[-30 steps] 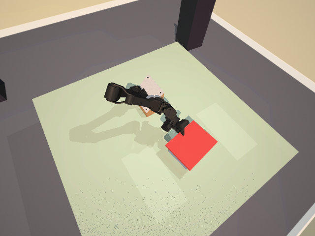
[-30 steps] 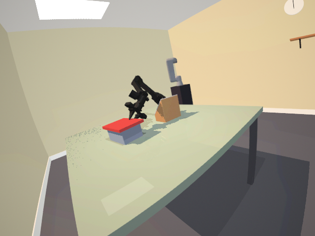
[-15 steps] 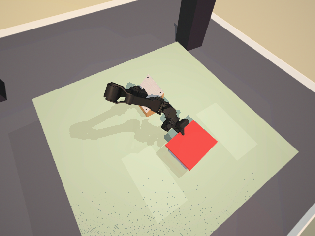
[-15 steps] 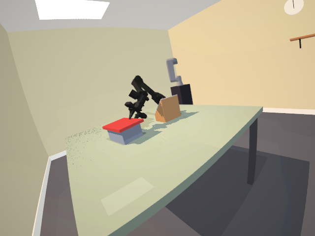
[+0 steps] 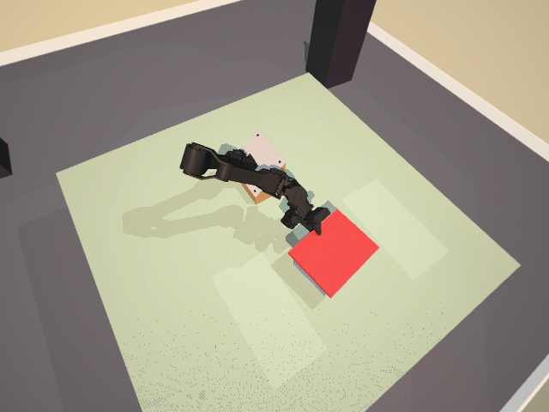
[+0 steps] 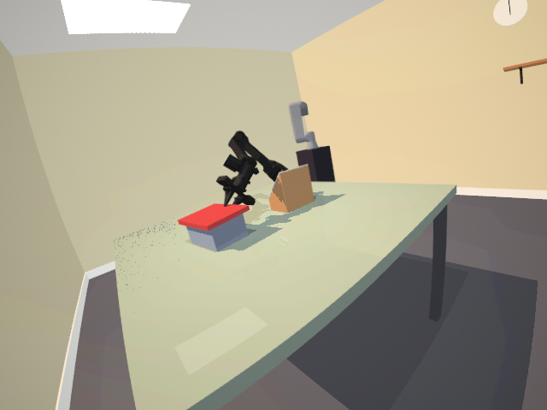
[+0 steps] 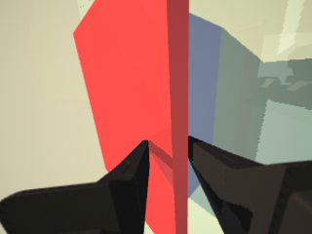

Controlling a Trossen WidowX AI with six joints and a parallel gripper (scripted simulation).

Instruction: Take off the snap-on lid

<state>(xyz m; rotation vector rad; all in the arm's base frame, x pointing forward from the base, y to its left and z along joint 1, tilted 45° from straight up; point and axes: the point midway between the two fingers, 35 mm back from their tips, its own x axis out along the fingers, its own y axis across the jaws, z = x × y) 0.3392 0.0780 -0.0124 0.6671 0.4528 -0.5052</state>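
My gripper tip is now 8 cm short of the red lid and 2 cm to the right of it. From my gripper tip the other things lie so: grey-blue storage box (8 cm ahead, 2 cm to the left, 5 cm below).
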